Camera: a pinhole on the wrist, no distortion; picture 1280 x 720 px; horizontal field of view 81.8 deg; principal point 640.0 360.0 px. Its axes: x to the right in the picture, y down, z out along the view. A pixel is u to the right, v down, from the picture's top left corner.
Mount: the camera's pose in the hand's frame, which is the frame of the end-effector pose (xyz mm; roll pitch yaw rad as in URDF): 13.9 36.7 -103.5 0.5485 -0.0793 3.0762
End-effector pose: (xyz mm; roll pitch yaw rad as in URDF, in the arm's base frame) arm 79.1 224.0 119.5 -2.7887 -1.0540 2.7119
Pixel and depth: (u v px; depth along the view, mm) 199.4 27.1 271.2
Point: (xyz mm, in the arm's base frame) -25.8 531.9 227.2
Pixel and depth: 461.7 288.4 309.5
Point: -71.7 464.7 122.7
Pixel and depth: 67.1 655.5 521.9
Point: -487.7 429.8 314.4
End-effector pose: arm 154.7 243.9 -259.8 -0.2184 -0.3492 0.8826
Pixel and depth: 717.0 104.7 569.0
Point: -298.4 561.2 -97.1
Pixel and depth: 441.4 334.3 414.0
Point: -14.4 510.0 -41.6
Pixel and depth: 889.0 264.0 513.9
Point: -288.4 380.6 -84.4
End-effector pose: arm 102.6 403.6 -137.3 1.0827 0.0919 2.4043
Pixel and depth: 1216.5 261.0 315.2
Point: 245.4 308.1 177.7
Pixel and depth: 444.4 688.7 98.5
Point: 48.7 423.1 -98.8
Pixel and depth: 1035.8 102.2 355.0
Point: 160.9 314.5 242.3
